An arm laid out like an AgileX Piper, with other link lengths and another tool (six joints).
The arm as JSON. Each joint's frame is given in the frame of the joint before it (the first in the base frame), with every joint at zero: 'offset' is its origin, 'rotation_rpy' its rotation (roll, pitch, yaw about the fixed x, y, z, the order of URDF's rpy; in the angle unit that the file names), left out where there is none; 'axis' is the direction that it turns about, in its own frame. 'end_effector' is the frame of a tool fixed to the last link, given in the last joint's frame.
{
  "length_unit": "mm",
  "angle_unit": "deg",
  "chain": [
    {
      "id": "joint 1",
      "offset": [
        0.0,
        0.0,
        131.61
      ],
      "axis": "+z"
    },
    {
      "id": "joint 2",
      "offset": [
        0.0,
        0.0,
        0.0
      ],
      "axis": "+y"
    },
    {
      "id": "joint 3",
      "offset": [
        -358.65,
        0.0,
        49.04
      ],
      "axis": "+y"
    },
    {
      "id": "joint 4",
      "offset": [
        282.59,
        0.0,
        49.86
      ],
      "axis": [
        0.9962,
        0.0,
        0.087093
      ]
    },
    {
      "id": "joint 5",
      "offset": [
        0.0,
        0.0,
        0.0
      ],
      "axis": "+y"
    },
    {
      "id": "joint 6",
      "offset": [
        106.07,
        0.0,
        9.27
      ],
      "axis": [
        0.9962,
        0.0,
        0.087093
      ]
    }
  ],
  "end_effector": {
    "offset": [
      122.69,
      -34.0,
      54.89
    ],
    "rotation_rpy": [
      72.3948,
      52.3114,
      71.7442
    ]
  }
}
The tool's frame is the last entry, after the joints.
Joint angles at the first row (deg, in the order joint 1, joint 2, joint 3, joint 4, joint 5, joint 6):
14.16 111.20 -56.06 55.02 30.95 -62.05
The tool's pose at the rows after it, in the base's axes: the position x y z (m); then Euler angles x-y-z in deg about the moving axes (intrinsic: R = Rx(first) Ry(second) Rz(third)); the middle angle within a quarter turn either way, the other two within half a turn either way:
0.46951 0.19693 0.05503 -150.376 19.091 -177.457
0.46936 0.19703 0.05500 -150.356 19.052 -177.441
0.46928 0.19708 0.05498 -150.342 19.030 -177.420
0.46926 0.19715 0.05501 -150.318 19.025 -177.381
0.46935 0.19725 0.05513 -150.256 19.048 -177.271
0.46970 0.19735 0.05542 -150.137 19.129 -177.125
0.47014 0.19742 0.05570 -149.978 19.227 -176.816
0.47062 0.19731 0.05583 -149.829 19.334 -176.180
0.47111 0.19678 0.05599 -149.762 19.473 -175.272
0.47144 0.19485 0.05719 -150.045 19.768 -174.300
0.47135 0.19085 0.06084 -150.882 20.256 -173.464
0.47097 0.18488 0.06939 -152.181 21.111 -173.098
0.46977 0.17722 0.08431 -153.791 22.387 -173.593
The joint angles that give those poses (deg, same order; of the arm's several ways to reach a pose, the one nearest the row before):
14.16 111.20 -56.06 55.00 31.00 -62.03
14.16 111.20 -56.06 55.00 31.04 -62.01
14.16 111.20 -56.06 55.01 31.07 -61.99
14.16 111.20 -56.06 55.05 31.09 -61.99
14.15 111.20 -56.06 55.20 31.11 -62.00
14.13 111.20 -56.06 55.50 31.11 -62.11
14.09 111.22 -56.06 55.94 31.13 -62.18
14.05 111.24 -56.06 56.44 31.16 -61.99
14.01 111.23 -56.06 56.87 31.14 -61.48
13.98 110.96 -55.98 56.62 30.92 -60.31
13.98 110.21 -55.88 54.99 30.50 -57.99
14.00 108.71 -55.77 51.68 30.01 -54.51
14.02 106.29 -55.66 46.65 29.71 -50.18

